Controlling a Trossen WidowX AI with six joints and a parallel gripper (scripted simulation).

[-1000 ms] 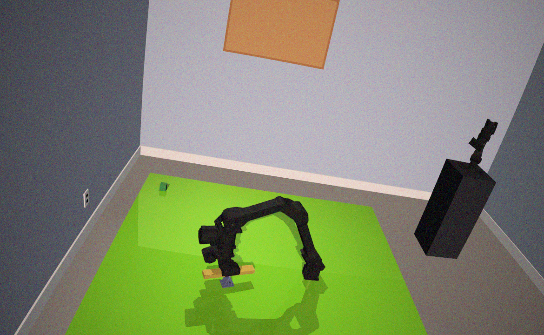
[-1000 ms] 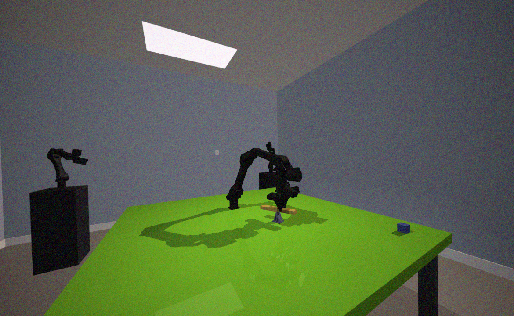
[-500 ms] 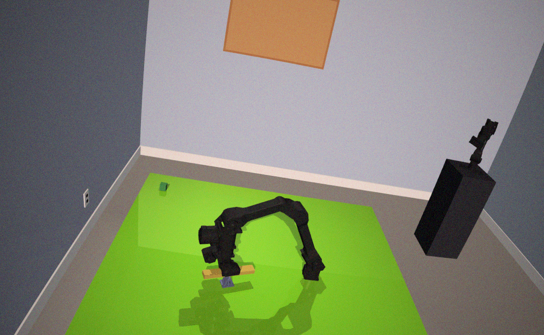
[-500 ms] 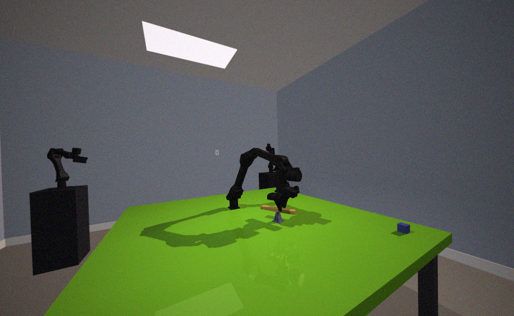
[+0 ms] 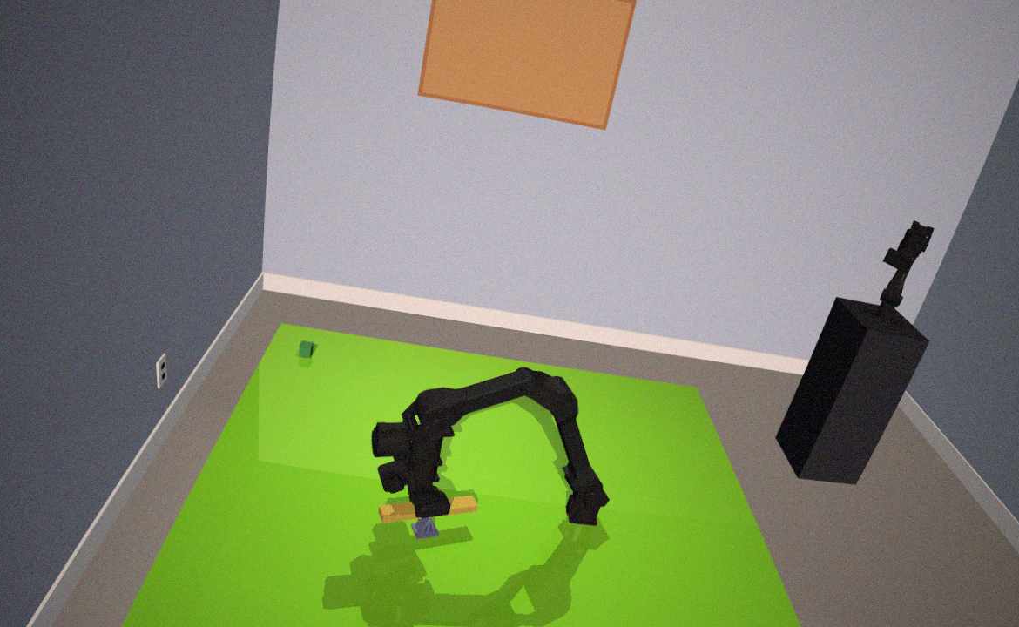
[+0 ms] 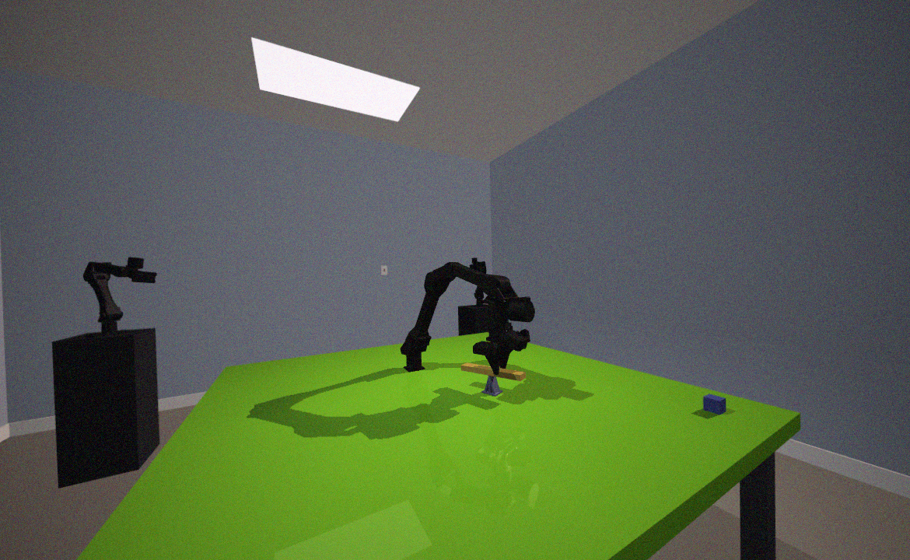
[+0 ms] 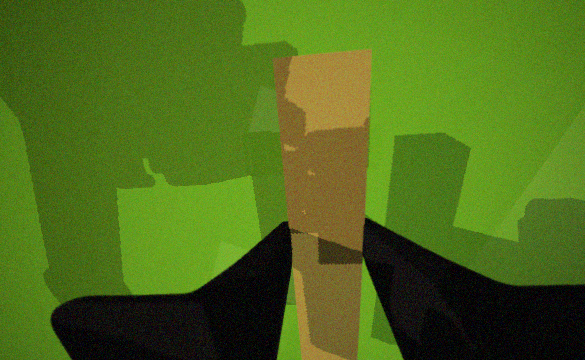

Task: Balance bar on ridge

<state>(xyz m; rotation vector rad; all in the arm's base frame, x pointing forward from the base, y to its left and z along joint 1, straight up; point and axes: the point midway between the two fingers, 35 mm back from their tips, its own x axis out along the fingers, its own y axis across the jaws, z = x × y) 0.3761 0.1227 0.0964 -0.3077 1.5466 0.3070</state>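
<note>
My gripper tip is 30 mm past the bar and 10 mm to the left of it. Also, from my gripper tip: small blue cube: 360 mm ahead, 380 mm to the left, 50 mm below; small green cube: 360 mm ahead, 620 mm to the right, 50 mm below.
</note>
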